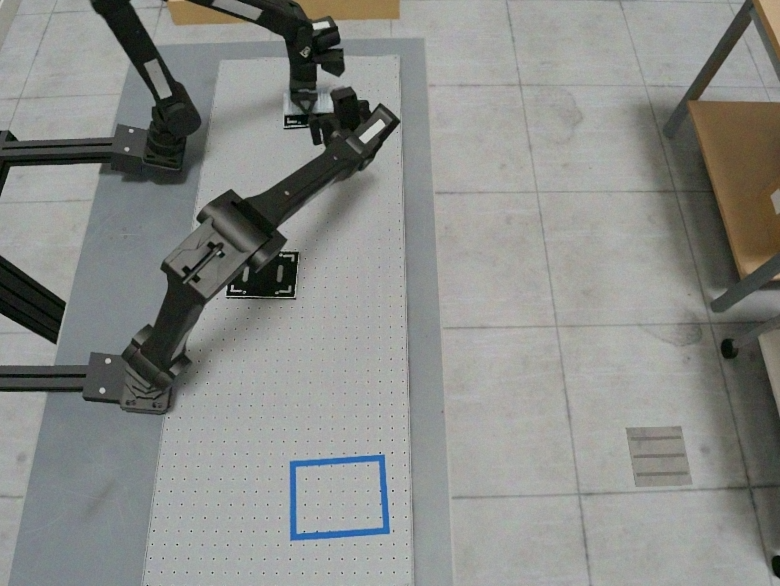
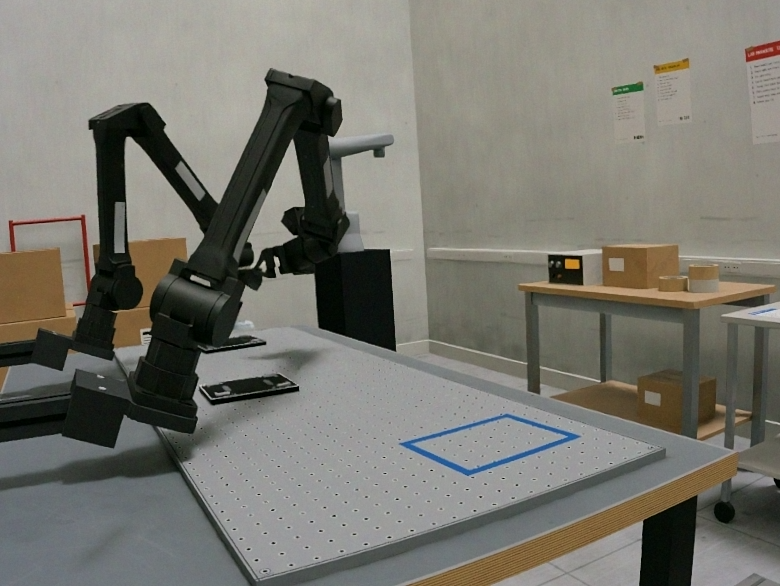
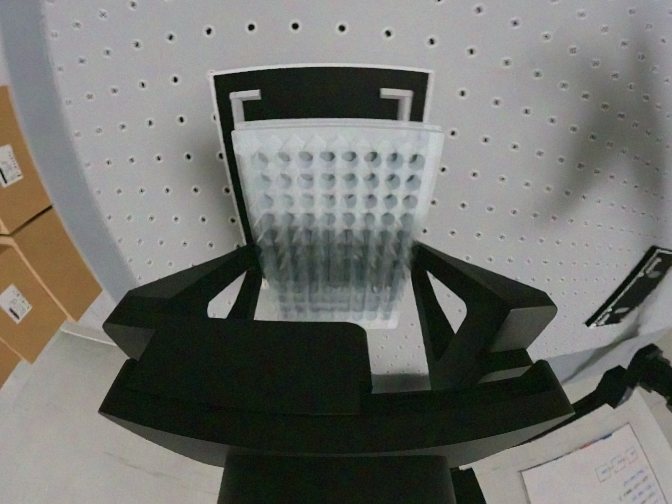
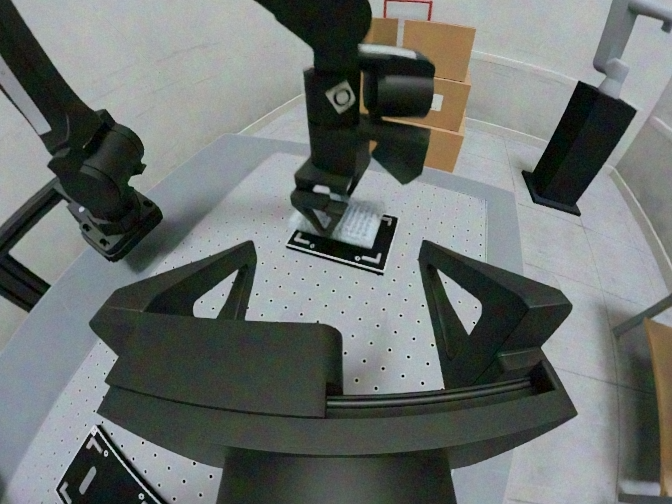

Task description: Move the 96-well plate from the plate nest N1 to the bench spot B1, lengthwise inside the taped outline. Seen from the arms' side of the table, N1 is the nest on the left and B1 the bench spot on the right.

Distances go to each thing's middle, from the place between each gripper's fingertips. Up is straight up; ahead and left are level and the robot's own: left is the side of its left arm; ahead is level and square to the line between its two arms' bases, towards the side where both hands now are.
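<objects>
Black nest N1 (image 3: 308, 92): from my right hand (image 2: 269, 270), 19 cm to the left, 6 cm behind, 19 cm below. Clear 96-well plate (image 3: 337, 276): 18 cm to the left of my right hand, 6 cm behind, 15 cm below.
My left hand (image 1: 307, 100): 1 cm to the right of the black nest N1, 1 cm short of it, 5 cm above it. Clear 96-well plate: 1 cm below my left hand.
</objects>
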